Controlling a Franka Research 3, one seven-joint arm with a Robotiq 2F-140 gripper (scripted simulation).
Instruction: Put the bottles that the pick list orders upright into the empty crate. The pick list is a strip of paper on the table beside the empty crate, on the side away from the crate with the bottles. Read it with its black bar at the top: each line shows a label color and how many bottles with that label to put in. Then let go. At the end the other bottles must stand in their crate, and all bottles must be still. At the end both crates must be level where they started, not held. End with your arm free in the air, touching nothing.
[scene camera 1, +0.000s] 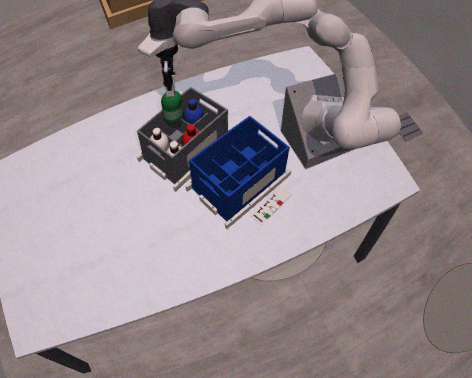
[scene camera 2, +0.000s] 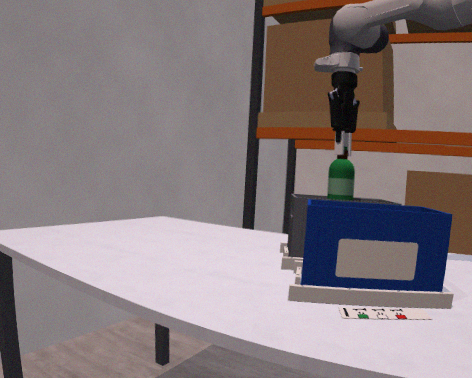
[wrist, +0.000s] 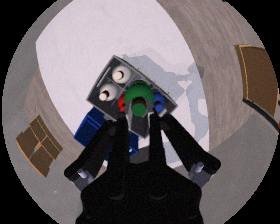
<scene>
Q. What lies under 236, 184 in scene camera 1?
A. A blue crate.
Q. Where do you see my gripper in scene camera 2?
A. At 342, 155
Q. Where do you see my gripper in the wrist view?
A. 138, 105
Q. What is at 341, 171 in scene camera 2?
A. A green bottle.
</scene>
